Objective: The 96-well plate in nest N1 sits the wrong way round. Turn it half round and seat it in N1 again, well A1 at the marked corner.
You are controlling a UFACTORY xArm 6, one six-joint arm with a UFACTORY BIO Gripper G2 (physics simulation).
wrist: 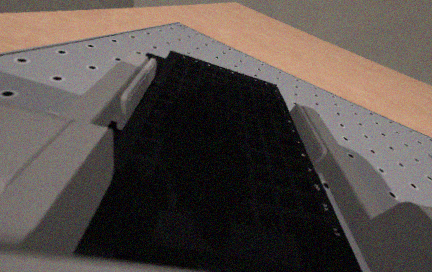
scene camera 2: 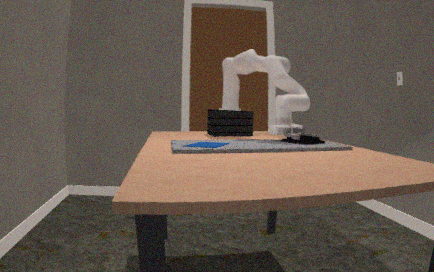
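The black 96-well plate (wrist: 210, 160) fills the middle of the wrist view, with small pale marks along its right edge. My gripper (scene camera 2: 296, 137) (wrist: 223, 109) is shut on it, one finger against each long side. In the scene view it is low over the right part of the grey board, at a flat black shape (scene camera 2: 311, 140); plate and nest N1 cannot be told apart there. Whether the plate is fully seated does not show. The marked corner and the letters at A1 are not readable.
The grey perforated board (scene camera 2: 260, 149) (wrist: 30, 75) lies on the wooden table (scene camera 2: 270, 175) (wrist: 125, 20). A flat blue rectangle (scene camera 2: 206, 145) is on the board's left part. A black ribbed block (scene camera 2: 230, 123) stands behind the board, in front of the arm's base column.
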